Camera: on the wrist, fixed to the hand. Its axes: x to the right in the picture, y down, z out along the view.
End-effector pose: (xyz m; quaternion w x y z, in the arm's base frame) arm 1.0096 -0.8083 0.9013 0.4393 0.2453 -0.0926 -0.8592
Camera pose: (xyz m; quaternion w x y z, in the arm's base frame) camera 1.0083 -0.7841 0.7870 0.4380 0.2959 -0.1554 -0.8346
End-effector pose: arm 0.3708 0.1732 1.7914 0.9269 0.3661 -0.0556 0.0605
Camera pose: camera 0.4055 0.2005 1.6832 0.8948 0.4354 -0.0379 0.0916
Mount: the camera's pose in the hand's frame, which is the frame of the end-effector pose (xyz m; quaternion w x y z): 0.0202 -0.0582 -0.0993 0.9964 0.0788 0.0218 0.0204
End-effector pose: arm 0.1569 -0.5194 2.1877 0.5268 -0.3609 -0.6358 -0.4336
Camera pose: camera 0.1353 -0.6330 2.2044 0.5761 -0.3216 -0.6489 -0.3791
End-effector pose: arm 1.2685 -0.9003 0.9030 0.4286 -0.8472 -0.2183 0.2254
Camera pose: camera 1.3309 -0.9200 0.9998 0.4940 -0.8198 -0.1731 0.2321
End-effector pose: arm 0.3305 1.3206 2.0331 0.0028 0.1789 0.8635 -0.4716
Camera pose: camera 0.3097 1.3792 2.1321 0.0205 -0.2064 -0.8197 0.5340
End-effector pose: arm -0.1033 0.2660 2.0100 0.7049 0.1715 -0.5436 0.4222
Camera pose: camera 0.0050 0.3098 2.0063 0.6921 0.2061 -0.4965 0.4816
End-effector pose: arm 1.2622 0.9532 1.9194 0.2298 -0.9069 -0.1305 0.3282
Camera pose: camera 1.3374 0.9782 2.0053 0.2966 -0.8954 -0.0807 0.3222
